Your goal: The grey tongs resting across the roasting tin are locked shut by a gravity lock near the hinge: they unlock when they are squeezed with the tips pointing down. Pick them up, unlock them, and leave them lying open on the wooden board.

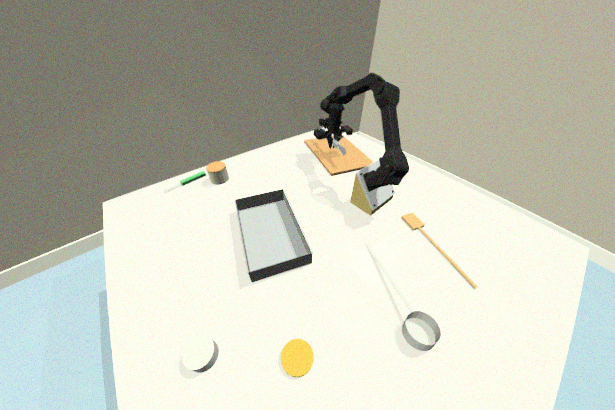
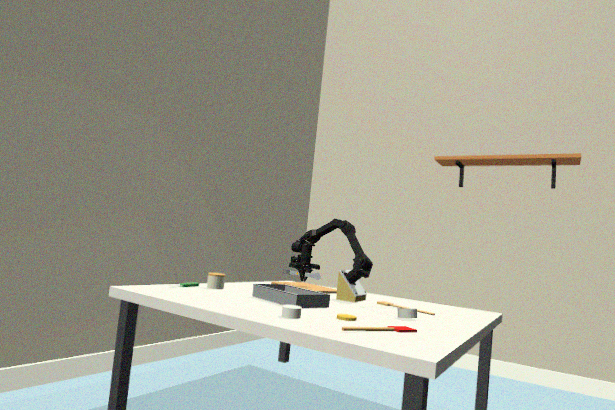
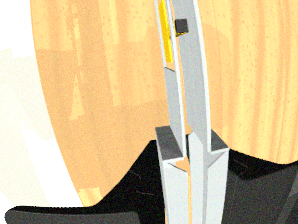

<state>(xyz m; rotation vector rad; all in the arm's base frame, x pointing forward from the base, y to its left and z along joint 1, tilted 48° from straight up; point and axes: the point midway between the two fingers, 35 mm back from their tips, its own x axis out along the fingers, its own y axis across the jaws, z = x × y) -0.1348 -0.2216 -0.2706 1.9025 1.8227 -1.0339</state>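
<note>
The wooden board is 40 mm below my gripper tip and 40 mm behind it. Round my gripper tip: yellow lock piece (50 mm to the right, 40 mm above, 10 mm behind); then grey roasting tin (510 mm ahead, 270 mm to the left, 20 mm below); then cork-lidded jar (540 mm ahead, 140 mm to the right, 10 mm below).
</note>
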